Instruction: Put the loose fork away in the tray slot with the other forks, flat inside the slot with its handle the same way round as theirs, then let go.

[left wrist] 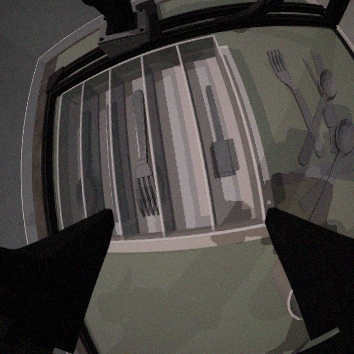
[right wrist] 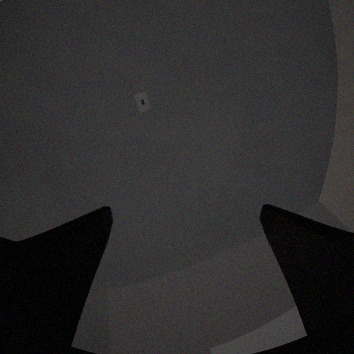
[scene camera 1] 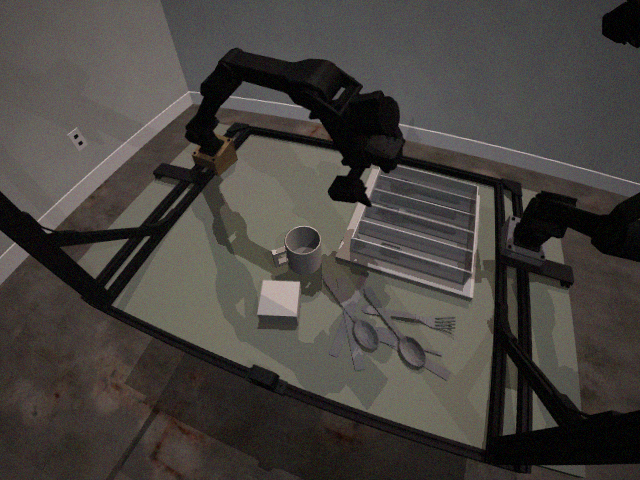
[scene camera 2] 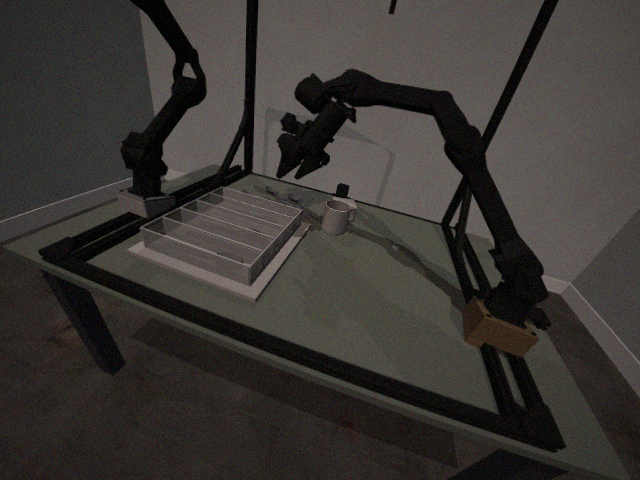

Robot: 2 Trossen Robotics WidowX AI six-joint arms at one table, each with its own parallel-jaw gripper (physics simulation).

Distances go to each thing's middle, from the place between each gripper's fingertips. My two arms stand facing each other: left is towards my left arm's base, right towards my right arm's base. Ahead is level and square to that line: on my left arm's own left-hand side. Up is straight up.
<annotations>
My left hand is 90 mm short of the cutlery tray (scene camera 1: 437, 237), 100 mm to the left of it and 140 mm above it. The rest, counted from my left hand: white box (scene camera 1: 279, 303) (250 mm behind, 120 mm to the left, 150 mm below); white mug (left wrist: 280, 280) (130 mm behind, 130 mm to the left, 130 mm below).
Now: right hand 190 mm past the cutlery tray, 220 mm to the right of it and 560 mm above it. The rest, counted from my right hand: white box: 530 mm behind, 440 mm to the left, 570 mm below; white mug: 410 mm behind, 450 mm to the left, 550 mm below.
</annotations>
